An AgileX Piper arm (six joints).
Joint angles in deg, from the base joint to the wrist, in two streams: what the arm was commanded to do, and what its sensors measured. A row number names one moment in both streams.
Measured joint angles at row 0:
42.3, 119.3, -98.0, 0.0, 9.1, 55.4
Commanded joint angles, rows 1 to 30:
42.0, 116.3, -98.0, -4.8, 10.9, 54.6
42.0, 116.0, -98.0, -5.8, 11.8, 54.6
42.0, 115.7, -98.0, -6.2, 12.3, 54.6
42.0, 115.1, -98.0, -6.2, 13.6, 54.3
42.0, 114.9, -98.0, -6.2, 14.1, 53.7
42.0, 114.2, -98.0, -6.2, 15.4, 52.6
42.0, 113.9, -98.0, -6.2, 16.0, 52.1
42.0, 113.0, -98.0, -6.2, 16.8, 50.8
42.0, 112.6, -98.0, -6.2, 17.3, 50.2
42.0, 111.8, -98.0, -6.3, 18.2, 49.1
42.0, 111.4, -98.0, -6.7, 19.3, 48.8
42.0, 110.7, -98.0, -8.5, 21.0, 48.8
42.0, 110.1, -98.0, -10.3, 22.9, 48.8
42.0, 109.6, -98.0, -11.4, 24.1, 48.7
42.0, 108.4, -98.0, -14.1, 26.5, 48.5
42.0, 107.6, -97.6, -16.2, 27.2, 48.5
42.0, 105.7, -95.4, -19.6, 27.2, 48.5
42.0, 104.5, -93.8, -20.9, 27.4, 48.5
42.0, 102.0, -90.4, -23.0, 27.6, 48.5
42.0, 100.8, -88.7, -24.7, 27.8, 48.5
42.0, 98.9, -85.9, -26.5, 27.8, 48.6
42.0, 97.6, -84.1, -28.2, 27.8, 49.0
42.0, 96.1, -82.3, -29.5, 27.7, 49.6
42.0, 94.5, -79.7, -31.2, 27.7, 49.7
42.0, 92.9, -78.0, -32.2, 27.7, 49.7
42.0, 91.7, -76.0, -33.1, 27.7, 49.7
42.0, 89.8, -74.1, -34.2, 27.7, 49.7
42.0, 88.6, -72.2, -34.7, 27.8, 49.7
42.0, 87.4, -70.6, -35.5, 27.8, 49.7
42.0, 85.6, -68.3, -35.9, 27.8, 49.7
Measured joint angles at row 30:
42.1, 91.0, -75.5, -32.2, 27.9, 49.6
